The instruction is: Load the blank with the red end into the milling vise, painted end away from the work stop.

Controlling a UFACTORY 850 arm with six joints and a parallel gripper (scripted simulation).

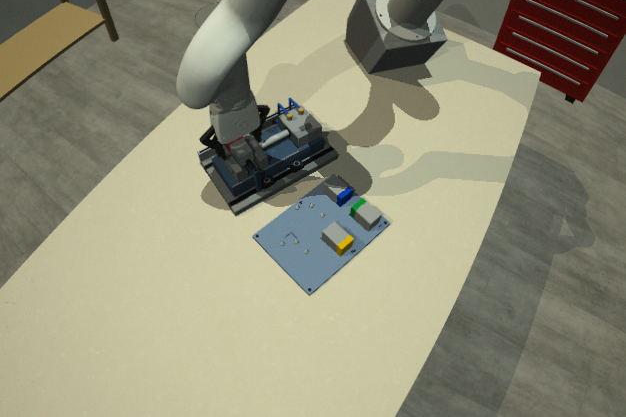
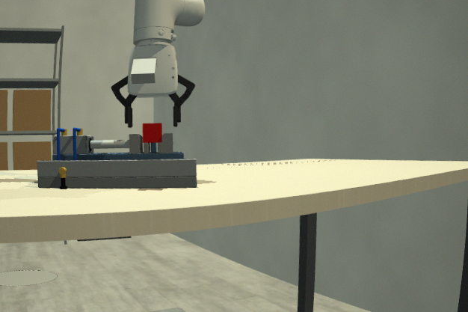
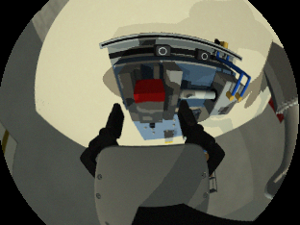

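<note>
My hand is 2 cm above the red-ended blank. Also, from my hand: moving jaw (4 cm below, 3 cm behind, 2 cm to the left); then hose-side block (15 cm behind, 7 cm to the left, 4 cm below); then fixed jaw (4 cm below, 3 cm ahead, 1 cm to the right).
</note>
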